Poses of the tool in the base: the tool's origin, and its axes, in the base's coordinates. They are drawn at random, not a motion.
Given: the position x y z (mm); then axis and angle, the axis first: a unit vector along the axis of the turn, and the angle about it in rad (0 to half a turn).
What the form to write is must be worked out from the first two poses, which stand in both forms.
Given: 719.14 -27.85 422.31 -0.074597 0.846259 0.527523 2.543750
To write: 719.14 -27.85 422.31 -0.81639 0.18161 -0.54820 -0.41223 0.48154 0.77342
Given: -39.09 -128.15 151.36 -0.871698 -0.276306 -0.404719 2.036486
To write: -39.09 -128.15 151.36 0.65202 -0.01261 0.75809 0.71063 -0.33841 -0.61683
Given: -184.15 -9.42 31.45 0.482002 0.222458 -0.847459 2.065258
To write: -184.15 -9.42 31.45 -0.13198 -0.58784 -0.79814 0.90406 -0.40159 0.14628
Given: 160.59 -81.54 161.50 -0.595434 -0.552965 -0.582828 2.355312
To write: 160.59 -81.54 161.50 -0.10146 0.14938 0.98356 0.97435 -0.18469 0.12856
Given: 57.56 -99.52 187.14 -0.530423 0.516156 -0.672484 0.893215
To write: 57.56 -99.52 187.14 0.73188 -0.62607 -0.26905 0.42178 0.72631 -0.54275
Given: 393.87 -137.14 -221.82 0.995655 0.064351 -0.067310 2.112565
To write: 393.87 -137.14 -221.82 0.98686 0.03944 -0.15671 0.15478 -0.50938 0.84651
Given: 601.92 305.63 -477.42 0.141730 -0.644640 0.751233 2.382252
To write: 601.92 305.63 -477.42 -0.69063 0.35955 0.62749 -0.67481 -0.00833 -0.73794
